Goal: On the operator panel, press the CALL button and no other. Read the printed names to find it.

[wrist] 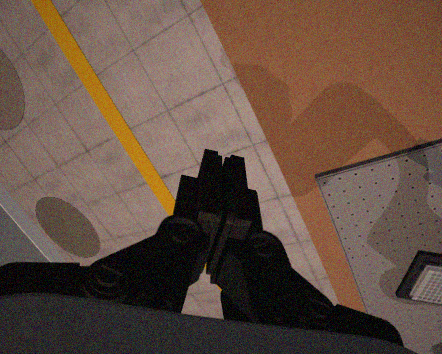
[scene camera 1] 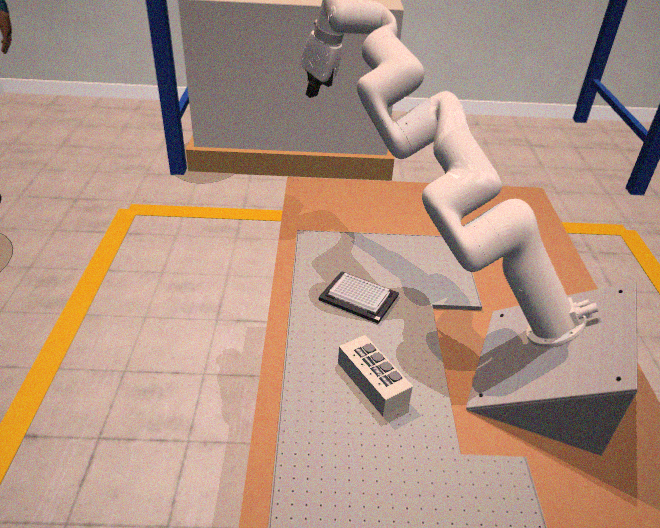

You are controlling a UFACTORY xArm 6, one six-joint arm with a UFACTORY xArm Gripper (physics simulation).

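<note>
The operator panel is a cream box with dark sides, standing on the perforated grey plate in the scene view. Four round grey buttons run in a row along its top, each beside a small dark label. The printed names are too small to read, so I cannot tell which one is CALL. The panel does not show in the wrist view. My gripper is shut and empty, with its black fingers together. It is high up and far behind the panel, in front of the big grey box.
A dark tray with a white gridded plate lies behind the panel on the perforated plate. The large grey box stands at the back beside a blue post. The arm's wedge-shaped base is at the right.
</note>
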